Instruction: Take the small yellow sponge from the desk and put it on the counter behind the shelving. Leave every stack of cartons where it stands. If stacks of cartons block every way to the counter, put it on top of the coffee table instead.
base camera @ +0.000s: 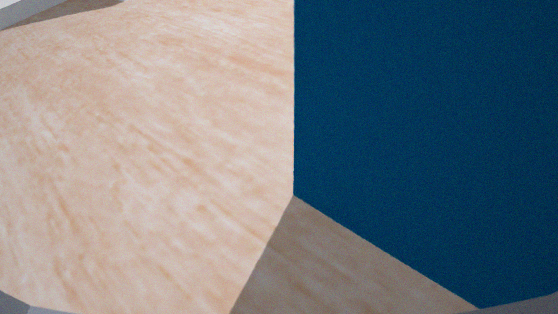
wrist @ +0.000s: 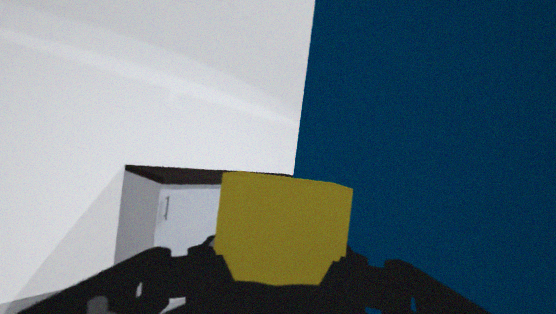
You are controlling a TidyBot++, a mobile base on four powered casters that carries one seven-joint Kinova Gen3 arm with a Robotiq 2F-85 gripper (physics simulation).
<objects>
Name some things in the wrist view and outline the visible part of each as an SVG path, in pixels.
The gripper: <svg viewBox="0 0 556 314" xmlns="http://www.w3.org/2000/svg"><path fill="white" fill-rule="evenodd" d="M16 313L159 314L169 305L169 299L186 297L184 304L163 314L367 314L365 307L381 310L381 314L491 314L403 260L386 260L384 268L368 265L368 258L354 253L348 244L346 256L340 257L338 262L333 261L319 286L307 284L275 286L259 282L235 281L223 255L216 255L215 250L213 250L215 235L209 236L200 245L188 248L187 255L171 257L171 249L158 246L146 249ZM411 296L414 298L416 303L416 313L411 310ZM142 281L141 295L137 297L137 288L140 282Z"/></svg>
A small yellow sponge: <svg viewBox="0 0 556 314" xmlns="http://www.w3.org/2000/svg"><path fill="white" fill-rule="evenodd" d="M223 173L213 250L215 250L216 255L223 255L235 281L251 281L275 286L292 284L319 286L333 261L338 262L340 257L346 256L353 197L352 188L333 182L244 171Z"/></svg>
</objects>
